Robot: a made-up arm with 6 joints.
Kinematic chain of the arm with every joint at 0, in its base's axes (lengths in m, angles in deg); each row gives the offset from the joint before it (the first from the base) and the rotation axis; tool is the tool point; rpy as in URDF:
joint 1: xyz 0.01 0 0.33 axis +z
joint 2: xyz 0.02 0 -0.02 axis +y
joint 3: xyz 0.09 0 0.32 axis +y
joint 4: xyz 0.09 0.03 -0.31 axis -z
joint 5: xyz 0 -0.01 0.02 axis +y
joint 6: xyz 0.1 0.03 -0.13 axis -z
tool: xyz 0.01 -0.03 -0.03 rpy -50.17 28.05 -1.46
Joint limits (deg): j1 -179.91..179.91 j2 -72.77..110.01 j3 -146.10..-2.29 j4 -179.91..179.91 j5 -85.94..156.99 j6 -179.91..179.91
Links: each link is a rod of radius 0.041 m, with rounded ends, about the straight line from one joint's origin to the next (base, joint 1, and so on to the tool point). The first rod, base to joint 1, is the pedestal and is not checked.
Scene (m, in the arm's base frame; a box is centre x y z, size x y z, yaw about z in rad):
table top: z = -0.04
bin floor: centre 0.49 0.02 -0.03 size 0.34 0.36 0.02 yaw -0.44
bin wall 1: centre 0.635 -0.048 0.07 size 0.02 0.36 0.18 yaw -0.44
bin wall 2: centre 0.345 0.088 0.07 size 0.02 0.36 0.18 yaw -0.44
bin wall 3: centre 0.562 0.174 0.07 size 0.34 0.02 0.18 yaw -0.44
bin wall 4: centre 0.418 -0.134 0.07 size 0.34 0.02 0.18 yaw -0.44
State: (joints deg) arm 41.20 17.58 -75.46 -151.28 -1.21 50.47
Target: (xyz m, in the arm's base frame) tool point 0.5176 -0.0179 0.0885
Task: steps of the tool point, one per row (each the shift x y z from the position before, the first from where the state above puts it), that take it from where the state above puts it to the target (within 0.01 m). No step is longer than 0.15 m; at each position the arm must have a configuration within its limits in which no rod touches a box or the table.
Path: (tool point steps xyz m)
1: 0.0872 -0.1087 -0.0545
2: 0.0554 -0.1278 -0.0518
3: 0.0201 -0.1370 -0.0486
4: -0.0189 -0.0465 -0.0630
5: -0.0300 -0.0457 -0.0578

